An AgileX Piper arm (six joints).
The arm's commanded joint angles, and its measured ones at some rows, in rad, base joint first. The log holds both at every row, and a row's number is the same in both.
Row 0, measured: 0.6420, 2.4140, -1.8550, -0.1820, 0.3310, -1.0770
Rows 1 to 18, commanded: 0.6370, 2.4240, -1.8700, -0.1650, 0.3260, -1.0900; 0.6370, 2.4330, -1.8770, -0.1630, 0.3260, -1.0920; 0.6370, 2.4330, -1.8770, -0.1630, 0.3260, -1.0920; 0.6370, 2.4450, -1.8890, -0.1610, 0.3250, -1.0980; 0.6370, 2.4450, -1.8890, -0.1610, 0.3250, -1.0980; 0.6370, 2.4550, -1.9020, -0.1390, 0.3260, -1.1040; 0.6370, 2.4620, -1.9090, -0.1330, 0.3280, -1.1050; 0.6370, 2.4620, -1.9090, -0.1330, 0.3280, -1.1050; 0.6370, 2.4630, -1.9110, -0.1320, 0.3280, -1.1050; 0.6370, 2.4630, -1.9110, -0.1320, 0.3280, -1.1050; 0.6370, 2.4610, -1.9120, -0.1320, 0.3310, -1.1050; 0.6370, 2.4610, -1.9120, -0.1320, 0.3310, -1.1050; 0.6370, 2.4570, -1.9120, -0.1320, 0.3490, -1.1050; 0.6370, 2.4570, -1.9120, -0.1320, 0.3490, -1.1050; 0.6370, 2.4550, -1.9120, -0.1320, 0.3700, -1.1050; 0.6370, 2.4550, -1.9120, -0.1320, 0.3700, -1.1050; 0.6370, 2.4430, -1.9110, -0.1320, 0.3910, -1.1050; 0.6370, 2.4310, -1.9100, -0.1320, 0.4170, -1.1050
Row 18, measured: 0.6450, 2.4430, -1.9110, -0.1270, 0.3760, -1.1000
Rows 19 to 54, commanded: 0.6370, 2.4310, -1.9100, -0.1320, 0.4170, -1.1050; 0.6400, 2.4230, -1.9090, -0.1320, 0.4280, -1.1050; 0.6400, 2.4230, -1.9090, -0.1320, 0.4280, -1.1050; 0.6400, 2.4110, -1.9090, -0.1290, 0.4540, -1.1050; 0.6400, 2.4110, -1.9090, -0.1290, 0.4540, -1.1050; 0.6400, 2.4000, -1.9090, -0.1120, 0.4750, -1.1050; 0.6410, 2.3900, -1.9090, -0.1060, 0.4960, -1.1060; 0.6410, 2.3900, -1.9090, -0.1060, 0.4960, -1.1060; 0.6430, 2.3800, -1.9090, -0.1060, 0.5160, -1.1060; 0.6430, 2.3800, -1.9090, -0.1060, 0.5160, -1.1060; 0.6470, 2.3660, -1.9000, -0.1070, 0.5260, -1.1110; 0.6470, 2.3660, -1.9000, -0.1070, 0.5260, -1.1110; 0.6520, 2.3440, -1.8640, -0.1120, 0.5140, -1.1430; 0.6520, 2.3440, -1.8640, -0.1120, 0.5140, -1.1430; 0.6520, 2.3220, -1.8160, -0.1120, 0.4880, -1.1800; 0.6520, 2.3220, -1.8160, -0.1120, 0.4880, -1.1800; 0.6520, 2.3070, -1.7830, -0.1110, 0.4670, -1.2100; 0.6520, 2.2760, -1.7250, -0.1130, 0.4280, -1.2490; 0.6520, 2.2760, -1.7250, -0.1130, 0.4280, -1.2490; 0.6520, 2.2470, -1.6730, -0.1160, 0.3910, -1.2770; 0.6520, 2.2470, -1.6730, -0.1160, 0.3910, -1.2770; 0.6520, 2.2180, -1.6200, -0.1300, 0.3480, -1.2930; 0.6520, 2.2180, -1.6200, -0.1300, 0.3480, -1.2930; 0.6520, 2.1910, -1.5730, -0.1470, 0.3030, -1.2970; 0.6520, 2.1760, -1.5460, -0.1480, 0.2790, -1.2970; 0.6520, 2.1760, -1.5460, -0.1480, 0.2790, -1.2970; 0.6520, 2.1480, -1.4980, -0.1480, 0.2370, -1.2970; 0.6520, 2.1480, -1.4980, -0.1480, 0.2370, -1.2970; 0.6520, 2.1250, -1.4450, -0.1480, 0.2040, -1.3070; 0.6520, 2.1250, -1.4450, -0.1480, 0.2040, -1.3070; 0.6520, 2.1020, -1.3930, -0.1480, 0.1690, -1.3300; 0.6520, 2.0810, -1.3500, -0.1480, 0.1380, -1.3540; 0.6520, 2.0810, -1.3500, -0.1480, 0.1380, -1.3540; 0.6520, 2.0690, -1.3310, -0.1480, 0.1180, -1.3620; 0.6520, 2.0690, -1.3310, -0.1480, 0.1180, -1.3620; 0.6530, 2.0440, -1.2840, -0.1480, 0.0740, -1.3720
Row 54, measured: 0.6650, 2.1000, -1.3320, -0.1440, 0.1550, -1.3690
